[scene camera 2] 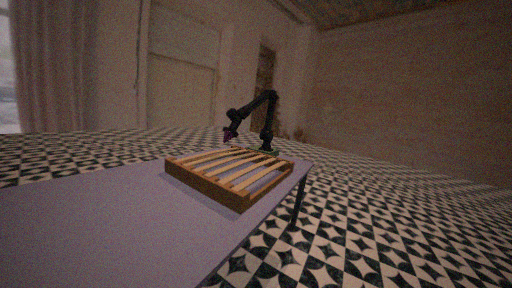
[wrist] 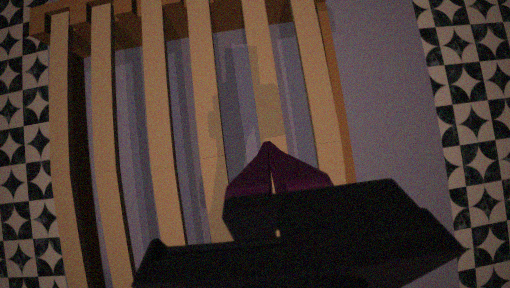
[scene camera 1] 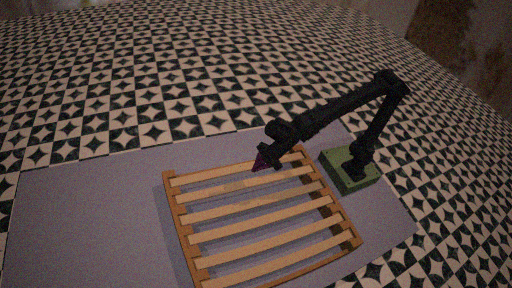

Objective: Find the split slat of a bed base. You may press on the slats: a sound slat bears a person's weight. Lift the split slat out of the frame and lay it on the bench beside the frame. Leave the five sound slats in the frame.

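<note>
The wooden bed frame [scene camera 1: 178, 220] [scene camera 2: 200, 185] stands on the lilac bench [scene camera 1: 90, 215] [scene camera 2: 100, 235] [wrist: 385, 100]. Several pale slats lie across it, their visible ends in the notches; all look bowed and whole. The farthest slat in scene camera 1 [scene camera 1: 215, 175] is the rightmost in the wrist view [wrist: 315, 85]. The slat beside it [scene camera 1: 210, 191] [wrist: 270, 110] carries a shadow. Faint thin lines cross some slats; I cannot tell which slat is split. My gripper [scene camera 1: 253, 170] [scene camera 2: 226, 141] [wrist: 267, 147] is shut and empty, above the far slats, and hides part of them in the wrist view.
The green base block [scene camera 1: 331, 159] [scene camera 2: 274, 152] of the arm stands on the bench beside one end of the frame. Bench surface extends beyond the frame's opposite end, to the left in scene camera 1. The patterned floor [scene camera 1: 125, 75] lies beyond the bench edges.
</note>
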